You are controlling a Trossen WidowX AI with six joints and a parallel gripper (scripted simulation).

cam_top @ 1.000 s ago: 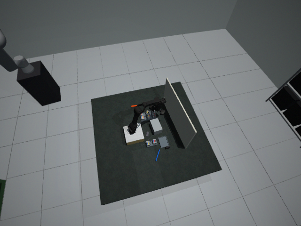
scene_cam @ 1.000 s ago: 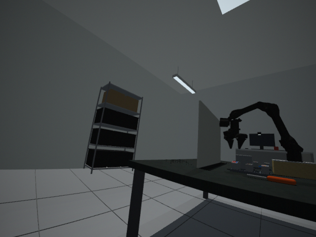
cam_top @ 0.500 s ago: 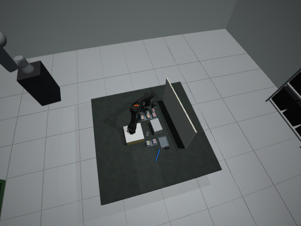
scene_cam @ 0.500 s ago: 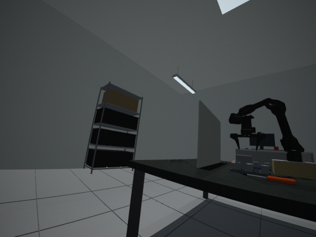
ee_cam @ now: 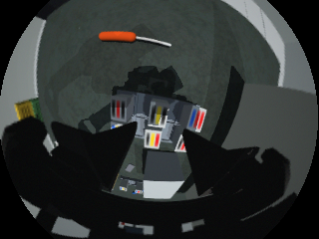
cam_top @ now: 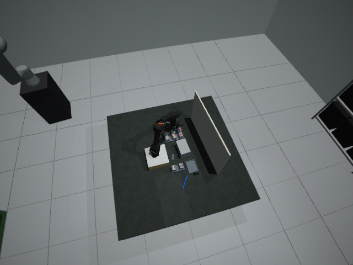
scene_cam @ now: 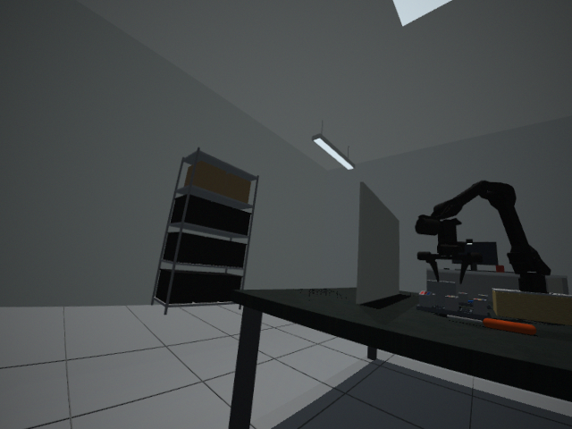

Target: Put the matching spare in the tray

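Now: the spare 60 mm below my gripper tip. Also, from my gripper tip: tall upright panel 260 mm ahead, 230 mm to the right, 130 mm above; grey tray 420 mm to the right, 90 mm below, 50 mm ahead; blue pen 540 mm to the right, 90 mm below, 80 mm behind.
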